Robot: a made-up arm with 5 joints.
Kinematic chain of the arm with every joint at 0, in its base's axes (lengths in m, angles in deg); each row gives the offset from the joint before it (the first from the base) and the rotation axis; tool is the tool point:
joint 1: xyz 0 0 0.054 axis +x
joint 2: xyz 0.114 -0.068 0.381 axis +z
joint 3: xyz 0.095 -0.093 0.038 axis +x
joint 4: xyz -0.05 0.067 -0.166 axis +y
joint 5: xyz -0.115 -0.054 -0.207 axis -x
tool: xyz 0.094 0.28 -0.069
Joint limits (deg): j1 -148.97..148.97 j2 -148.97..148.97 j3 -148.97..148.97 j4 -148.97..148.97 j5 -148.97..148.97
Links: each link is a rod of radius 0.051 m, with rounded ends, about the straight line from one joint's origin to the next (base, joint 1, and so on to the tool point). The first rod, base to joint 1, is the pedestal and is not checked.
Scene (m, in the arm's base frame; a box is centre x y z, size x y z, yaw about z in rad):
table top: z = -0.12
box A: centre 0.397 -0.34 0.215 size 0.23 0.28 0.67 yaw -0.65
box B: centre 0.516 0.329 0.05 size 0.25 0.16 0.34 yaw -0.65
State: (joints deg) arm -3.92 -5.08 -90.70 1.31 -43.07
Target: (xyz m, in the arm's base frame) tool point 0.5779 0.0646 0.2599
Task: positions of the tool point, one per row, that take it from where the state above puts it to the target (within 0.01 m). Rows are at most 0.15 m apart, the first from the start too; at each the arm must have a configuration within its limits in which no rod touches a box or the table.
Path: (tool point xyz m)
1: 0.1074 -0.2775 0.3207
2: 0.1001 -0.1566 0.3752
3: 0.0865 -0.0302 0.4000
4: 0.0682 0.0939 0.3959
5: 0.1205 0.0414 0.4052
6: 0.1840 -0.0042 0.4069
7: 0.2587 -0.0376 0.3990
8: 0.3421 -0.0524 0.3796
9: 0.4288 -0.0428 0.3483
10: 0.5106 -0.0045 0.3070
11: 0.5779 0.0646 0.2599

